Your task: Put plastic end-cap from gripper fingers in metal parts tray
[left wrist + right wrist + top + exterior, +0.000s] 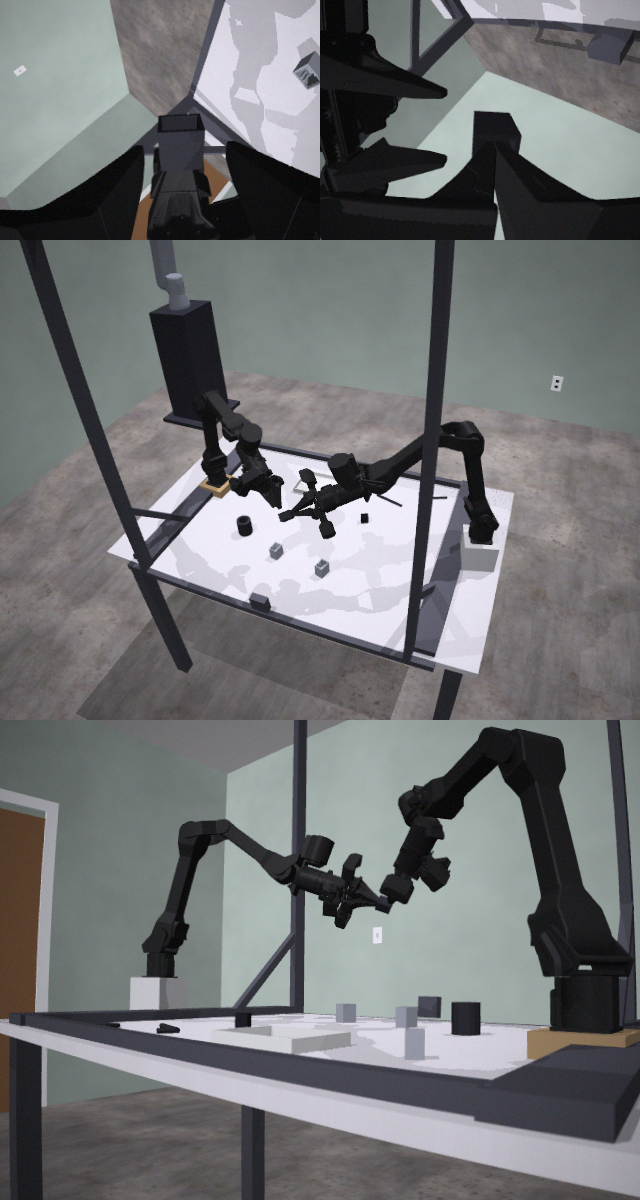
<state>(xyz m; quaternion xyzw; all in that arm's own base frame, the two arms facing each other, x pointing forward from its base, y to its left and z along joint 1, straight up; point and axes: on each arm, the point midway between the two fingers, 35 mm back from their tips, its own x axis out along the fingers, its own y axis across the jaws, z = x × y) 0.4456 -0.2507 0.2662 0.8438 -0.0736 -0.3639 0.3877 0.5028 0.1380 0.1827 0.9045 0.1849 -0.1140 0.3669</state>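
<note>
Now: left hand 2 cm past the black plastic end-cap, 6 cm to the left of it and 3 cm above it. Also, from my left hand: metal parts tray 42 cm ahead, 8 cm to the left, 29 cm below; then black hex key 45 cm ahead, 16 cm to the right, 29 cm below; then black cylinder 11 cm ahead, 20 cm to the left, 27 cm below.
Now: right hand 2 cm past the black plastic end-cap, 3 cm to the right of it and 1 cm above it. The rest, counted from my right hand: metal parts tray 42 cm ahead, 17 cm to the left, 27 cm below; black hex key 45 cm ahead, 8 cm to the right, 27 cm below; black cylinder 11 cm ahead, 29 cm to the left, 25 cm below.
</note>
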